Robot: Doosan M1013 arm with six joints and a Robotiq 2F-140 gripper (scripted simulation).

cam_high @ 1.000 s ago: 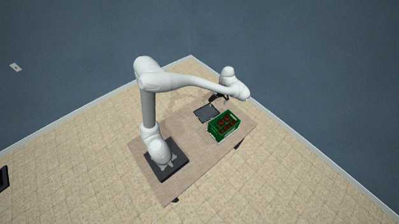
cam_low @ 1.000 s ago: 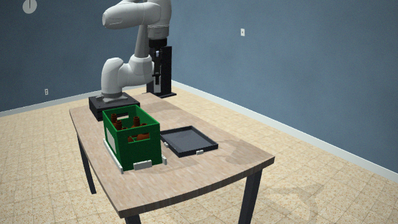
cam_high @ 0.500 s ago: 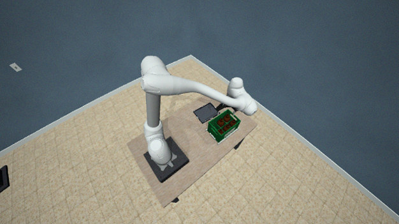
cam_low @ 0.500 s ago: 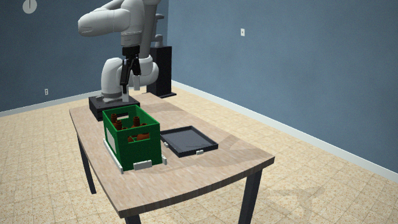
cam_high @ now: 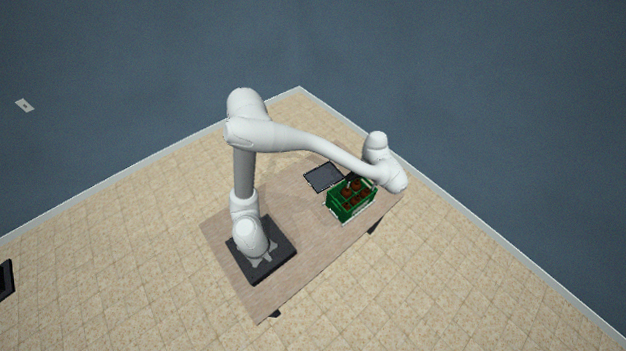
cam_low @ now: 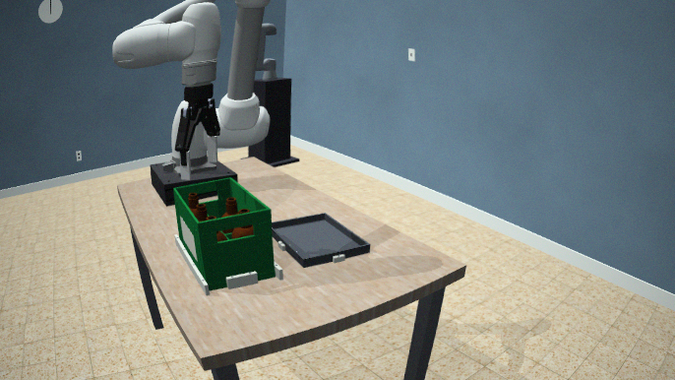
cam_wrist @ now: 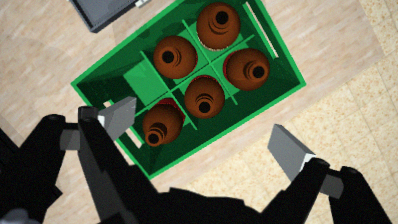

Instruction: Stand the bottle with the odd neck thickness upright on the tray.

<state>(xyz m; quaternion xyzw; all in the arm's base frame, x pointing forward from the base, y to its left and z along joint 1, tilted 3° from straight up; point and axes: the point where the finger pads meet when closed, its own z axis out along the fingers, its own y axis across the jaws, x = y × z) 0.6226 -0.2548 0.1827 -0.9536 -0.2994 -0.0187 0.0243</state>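
Right now the green crate is 40 mm to the left of my hand and 180 mm below it. From my hand the other things lie so: dark tray: 60 mm ahead, 310 mm to the left, 250 mm below; brown bottle: 100 mm ahead, 70 mm to the left, 170 mm below.
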